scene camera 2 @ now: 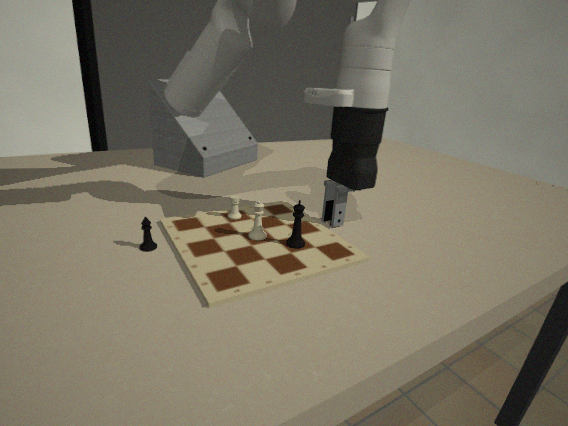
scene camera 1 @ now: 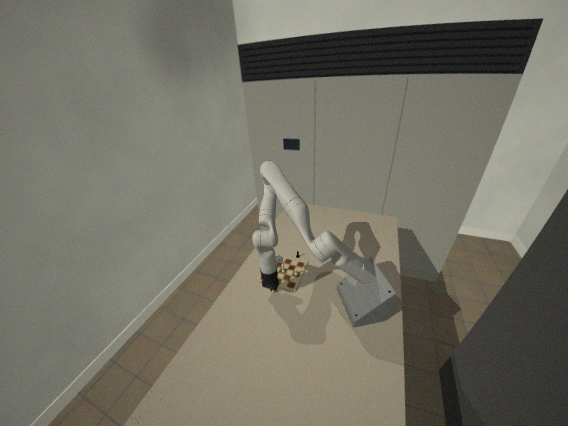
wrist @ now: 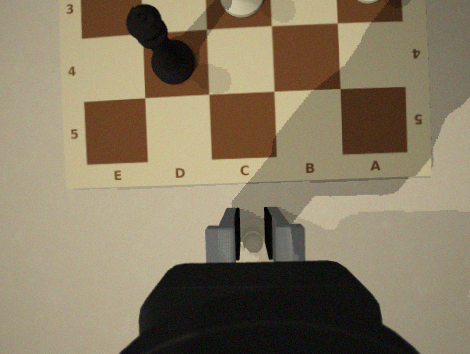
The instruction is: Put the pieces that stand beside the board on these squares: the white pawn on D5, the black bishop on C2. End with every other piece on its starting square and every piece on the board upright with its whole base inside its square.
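Places are measured from the arm's base along level axes (x left, y back, z up), in centimetres.
Pixels of known places: gripper, fingertip midpoint: (scene camera 2: 332, 222) (scene camera 1: 273, 290) (wrist: 252, 225); arm's base, origin of the base link: (scene camera 2: 183, 101) (scene camera 1: 365, 273).
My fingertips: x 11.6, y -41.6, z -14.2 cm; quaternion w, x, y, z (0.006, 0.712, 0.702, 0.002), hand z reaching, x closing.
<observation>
For each thing: its middle in the pictures, then the offset to it from my fingertips. "spot": a spot on its surface instead. Level surfaces: height alone.
- white pawn, body centre: (wrist: 252, 238) dz +1.3, dx +0.5, dy +0.0 cm
- black bishop, body centre: (scene camera 2: 147, 232) (scene camera 1: 297, 253) dz +1.9, dx -27.4, dy +3.6 cm
- board, body centre: (scene camera 2: 257, 238) (scene camera 1: 283, 271) dz +0.0, dx -13.5, dy -0.3 cm
- D5, surface spot: (wrist: 178, 127) spot: dz +0.3, dx -6.0, dy -4.1 cm
- tall black piece, body centre: (wrist: 158, 42) (scene camera 2: 297, 222) dz +3.4, dx -9.8, dy -4.2 cm
- tall white piece, body centre: (scene camera 2: 258, 218) dz +2.9, dx -13.5, dy -0.1 cm
- white rook, body centre: (scene camera 2: 234, 206) dz +1.9, dx -13.8, dy +7.3 cm
- table, its level: dz -0.3 cm
My gripper (scene camera 1: 271, 289) (scene camera 2: 333, 223) (wrist: 252, 225) is shut on the white pawn (wrist: 253, 242), whose round head shows between the finger pads in the wrist view. They are just outside the board's row 5 edge, near column C, low over the table. In scene camera 2 the fingers hide the pawn; whether its base touches the table cannot be told. The black bishop (scene camera 1: 298, 255) (scene camera 2: 147, 239) stands upright on the table beyond the row 1 edge of the board (scene camera 1: 291, 285) (scene camera 2: 255, 285) (wrist: 150, 176). D5 (wrist: 178, 127) is bare; no piece shows on C2 in scene camera 2.
A tall black piece (scene camera 2: 296, 229) (wrist: 173, 62) stands on D4. A tall white piece (scene camera 2: 258, 224) (wrist: 242, 6) stands on C3, and a white rook (scene camera 2: 234, 210) on A3. The arm's grey base block (scene camera 1: 367, 296) (scene camera 2: 225, 137) stands on the table (scene camera 1: 280, 380) beyond the board's A side.
</observation>
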